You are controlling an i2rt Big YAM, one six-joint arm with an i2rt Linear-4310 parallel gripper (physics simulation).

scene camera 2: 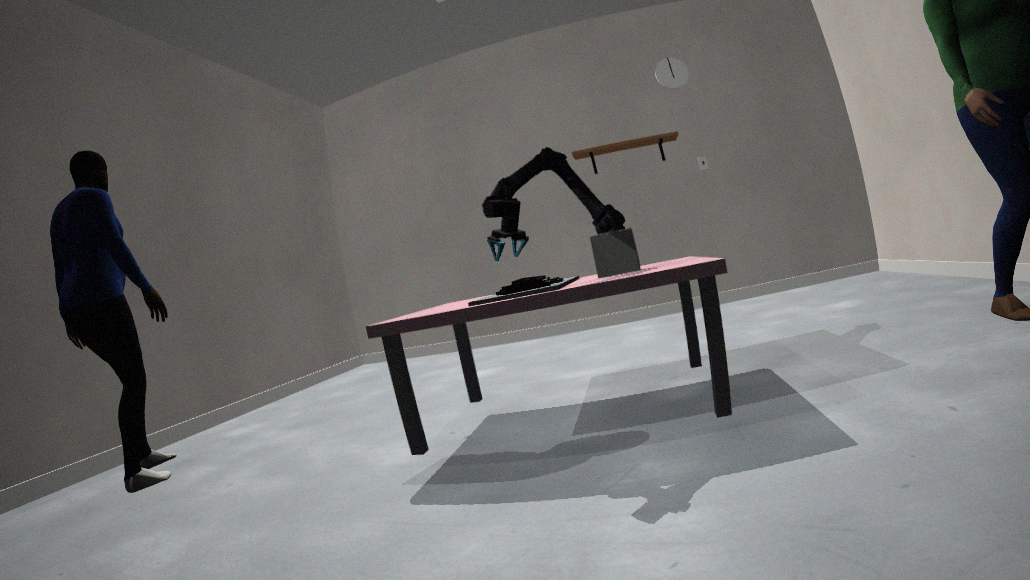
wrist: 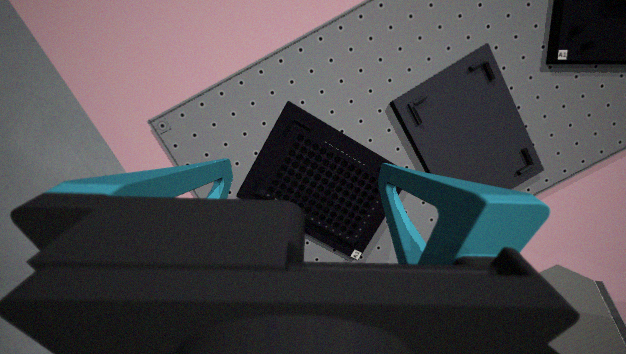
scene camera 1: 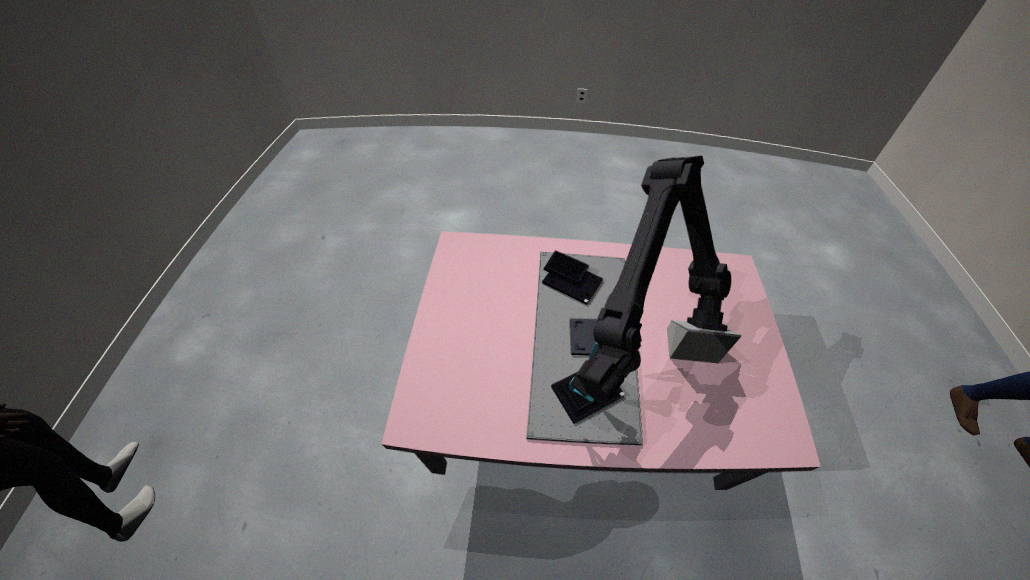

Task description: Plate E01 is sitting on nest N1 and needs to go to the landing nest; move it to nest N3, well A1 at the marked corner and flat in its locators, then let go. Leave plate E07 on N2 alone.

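My gripper (scene camera 1: 585, 371) (scene camera 2: 507, 257) (wrist: 306, 170) is open with nothing between its teal fingers, high above the near nest (wrist: 267, 160). A dark many-welled plate (wrist: 327, 185) lies in that nest and looks flat; a small white corner tag shows at its lower corner. The middle nest (scene camera 1: 580, 335) (wrist: 465, 115) holds no plate, and its corner locators show. On the far nest (scene camera 1: 587, 290), a second dark plate (scene camera 1: 565, 265) appears offset toward the back left. Part of the far nest, with an A1 tag, shows in the wrist view. No E or N numbers are readable.
The grey perforated board (scene camera 1: 551, 374) (wrist: 200, 125) carries the nests on the pink table (scene camera 1: 468, 345) (scene camera 2: 432, 314). The arm's grey base block (scene camera 1: 702, 344) (scene camera 2: 616, 253) stands right of the board. People stand away from the table.
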